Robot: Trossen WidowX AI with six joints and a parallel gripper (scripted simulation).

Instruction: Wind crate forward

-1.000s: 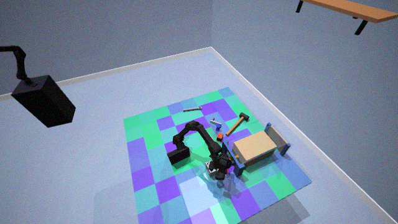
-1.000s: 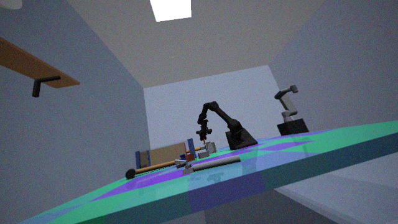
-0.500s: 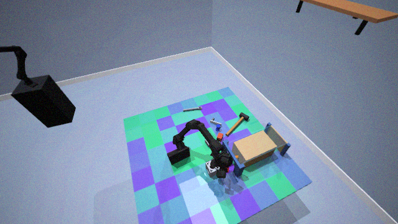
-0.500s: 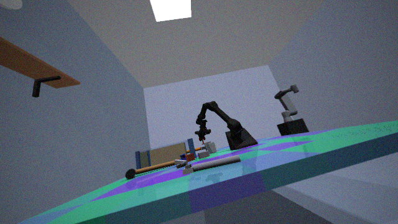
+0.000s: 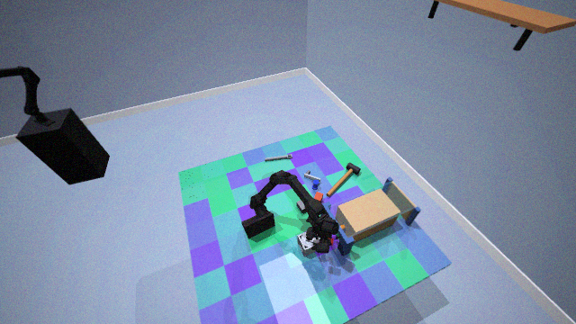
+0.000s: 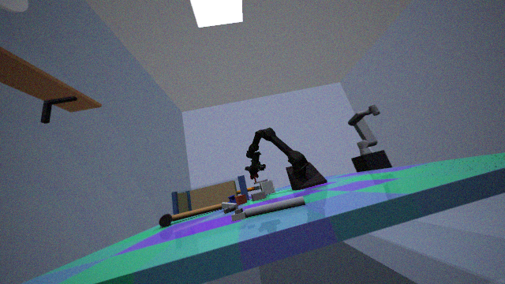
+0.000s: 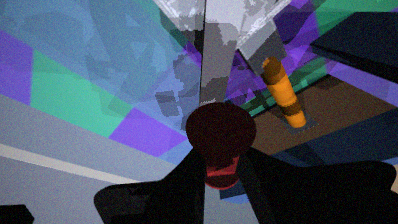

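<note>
Right now my gripper tip is 9 cm to the right of the blue steel frame, 7 cm short of it and 3 cm above it. The rest, counted from my gripper tip: dark red knob 1 cm to the left, 1 cm behind; grey hand winch 11 cm behind, 10 cm below, 6 cm to the left; red-knobbed crank handle 4 cm behind, 3 cm to the left, 3 cm below.
</note>
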